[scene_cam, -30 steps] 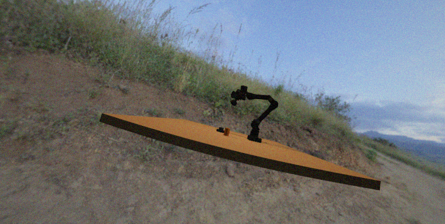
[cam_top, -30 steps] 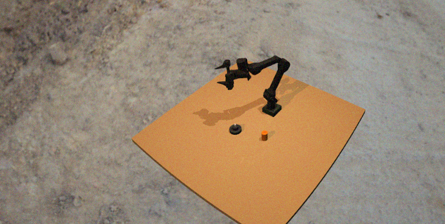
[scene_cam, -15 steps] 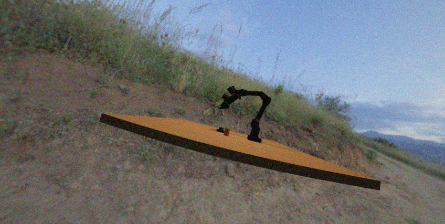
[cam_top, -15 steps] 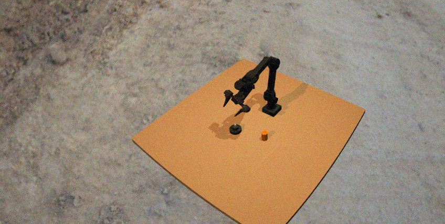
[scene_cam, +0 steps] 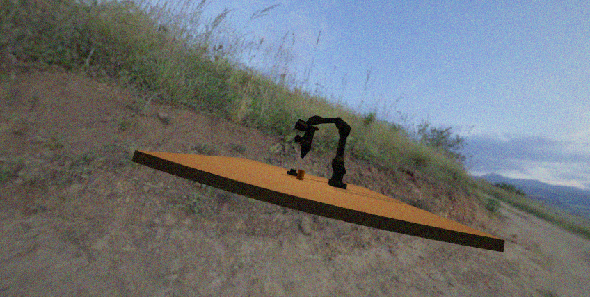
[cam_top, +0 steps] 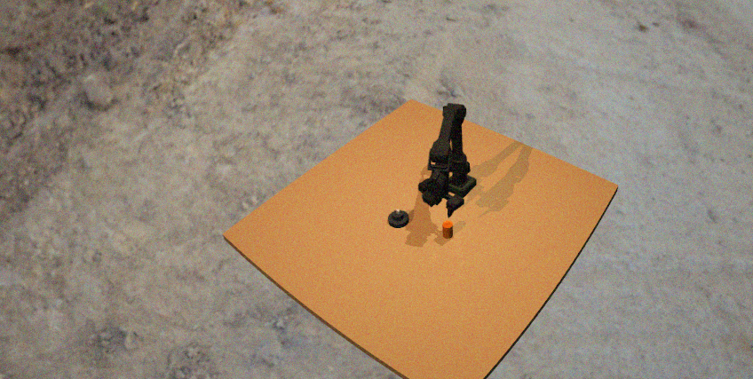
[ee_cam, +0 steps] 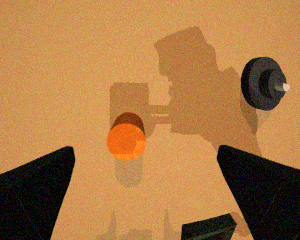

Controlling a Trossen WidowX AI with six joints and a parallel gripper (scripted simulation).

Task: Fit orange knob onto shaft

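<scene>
My gripper tip is 20 mm past the orange knob, 20 mm to the right of it and 90 mm above it. Round my gripper tip: round pedestal (10 mm ahead, 200 mm to the right, 100 mm below).
</scene>
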